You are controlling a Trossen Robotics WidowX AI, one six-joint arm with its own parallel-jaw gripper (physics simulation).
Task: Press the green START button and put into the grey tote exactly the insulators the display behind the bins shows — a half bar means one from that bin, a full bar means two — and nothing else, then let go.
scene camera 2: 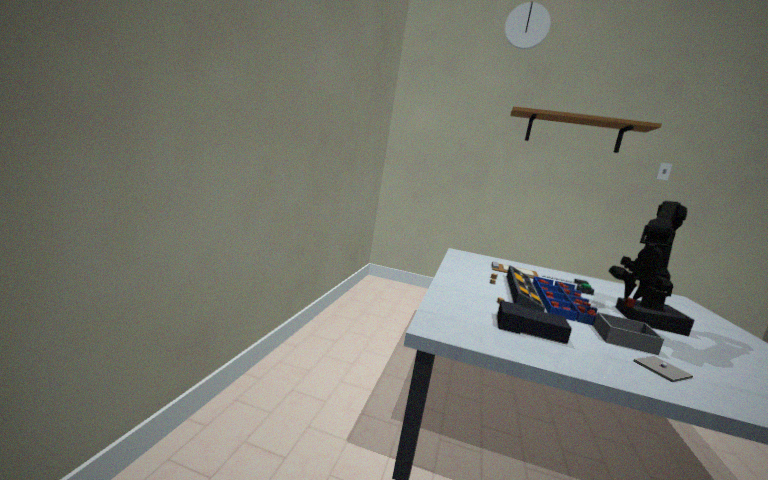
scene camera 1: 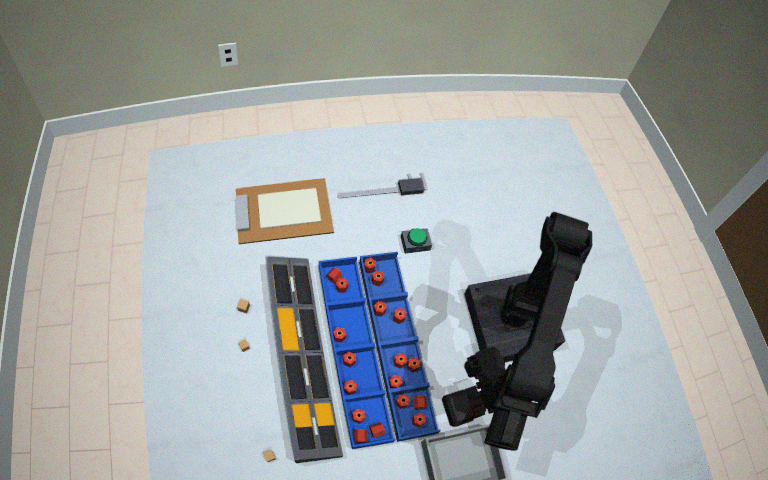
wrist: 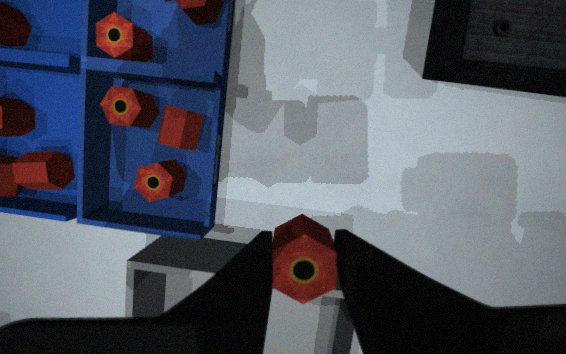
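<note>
My gripper (wrist: 303, 241) is shut on a red hexagonal insulator (wrist: 303, 270) (scene camera 2: 630, 302), held upright with its dark hole showing. It hangs above the table near the grey tote (scene camera 1: 428, 461) (scene camera 2: 625, 339); the arm hides the fingertips in scene camera 1. No insulator shows in the visible part of the tote. The green START button (scene camera 1: 417, 236) stands beyond the blue bins (scene camera 1: 348, 316) (wrist: 150, 70), which hold red insulators, some lying on their sides. The display (scene camera 1: 320, 454) shows a full orange bar (scene camera 1: 287, 329) in the second row, left, and half bars (scene camera 1: 301, 414) (scene camera 1: 323, 413) in both bottom-row cells.
A clipboard (scene camera 1: 288, 208) and caliper (scene camera 1: 411, 186) lie at the far side. Small tan blocks (scene camera 1: 242, 305) (scene camera 1: 269, 455) lie beside the display. In scene camera 2, a black box (scene camera 2: 532, 323) stands near the tote and a flat plate (scene camera 2: 662, 369) lies by the table edge.
</note>
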